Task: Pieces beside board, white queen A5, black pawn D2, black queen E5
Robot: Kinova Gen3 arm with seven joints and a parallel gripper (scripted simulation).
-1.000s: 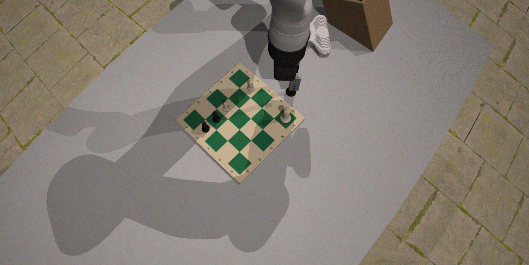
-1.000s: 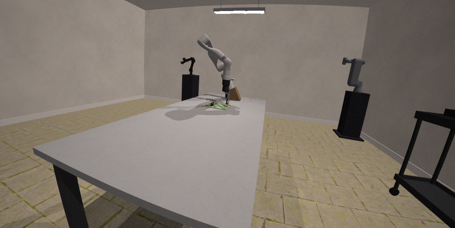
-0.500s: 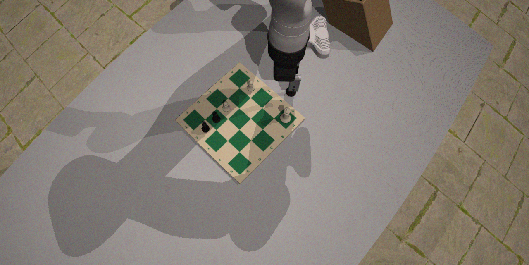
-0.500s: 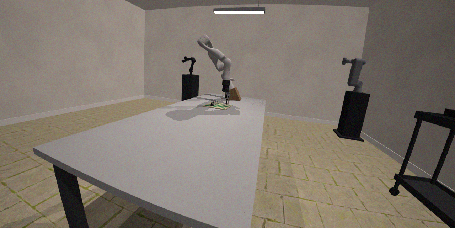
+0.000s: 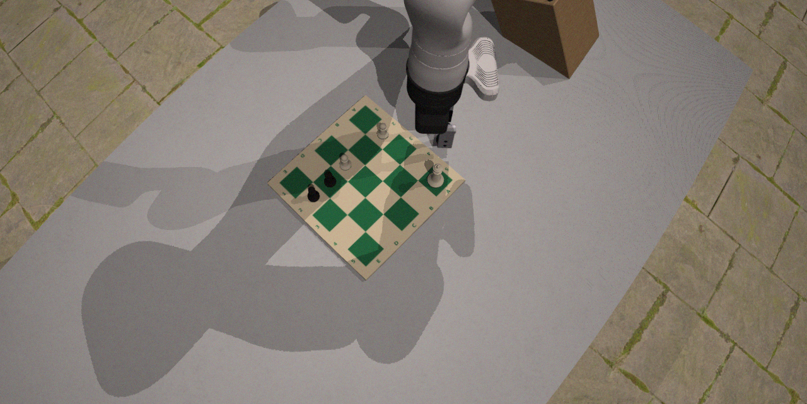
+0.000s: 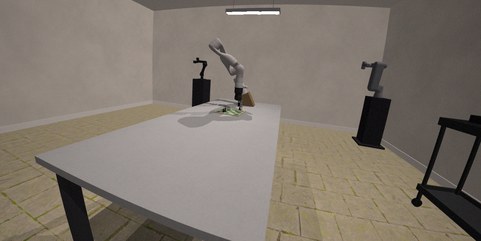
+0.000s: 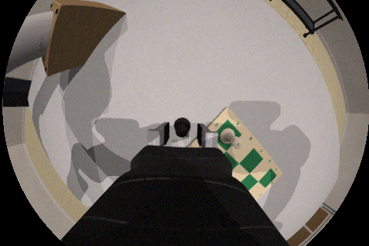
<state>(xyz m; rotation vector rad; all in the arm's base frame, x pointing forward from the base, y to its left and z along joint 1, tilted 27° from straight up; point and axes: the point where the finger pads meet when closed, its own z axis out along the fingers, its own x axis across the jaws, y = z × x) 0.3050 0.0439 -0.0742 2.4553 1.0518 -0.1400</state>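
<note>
Now: the black queen 20 mm below my hand. Also, from my hand: chessboard: 140 mm ahead, 30 mm to the right, 40 mm below; then white queen: 60 mm ahead, 40 mm to the left, 20 mm below.
</note>
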